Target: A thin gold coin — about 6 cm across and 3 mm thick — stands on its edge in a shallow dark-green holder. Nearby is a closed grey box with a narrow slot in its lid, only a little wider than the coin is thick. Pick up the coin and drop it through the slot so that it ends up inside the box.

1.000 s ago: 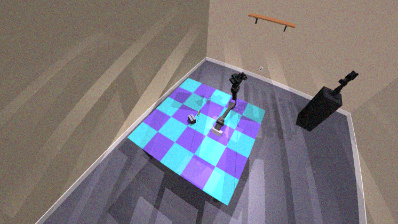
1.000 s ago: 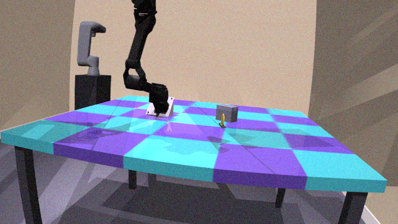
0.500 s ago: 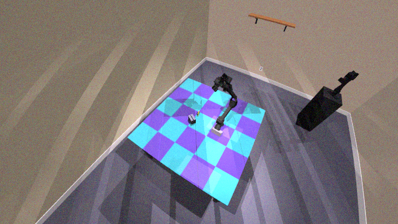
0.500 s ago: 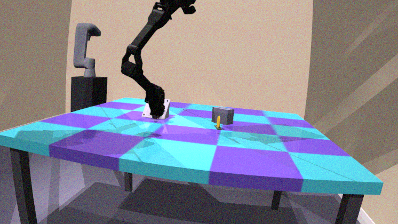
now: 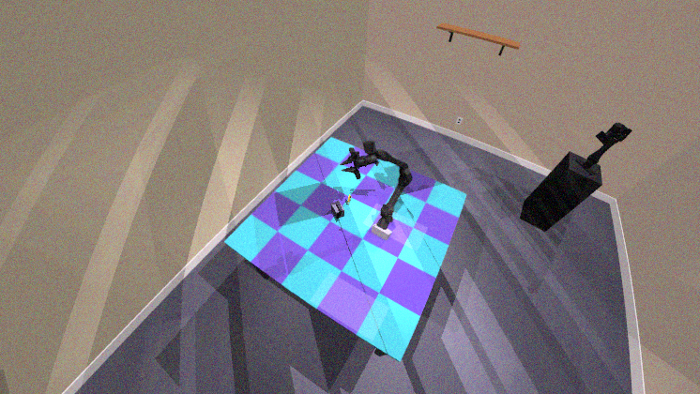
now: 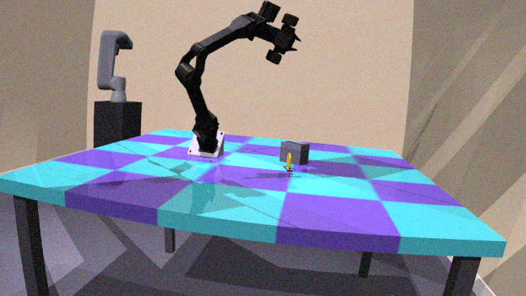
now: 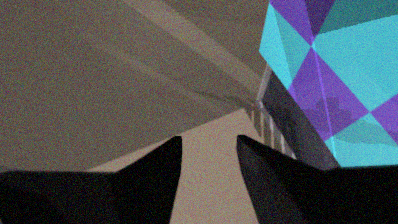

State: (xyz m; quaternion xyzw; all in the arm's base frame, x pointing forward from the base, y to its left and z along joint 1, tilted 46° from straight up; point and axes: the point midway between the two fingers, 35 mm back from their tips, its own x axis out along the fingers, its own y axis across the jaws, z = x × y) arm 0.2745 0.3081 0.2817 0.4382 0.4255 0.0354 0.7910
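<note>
The gold coin is 1 cm ahead of my gripper tip, 11 cm to the right of it and 41 cm below it.
</note>
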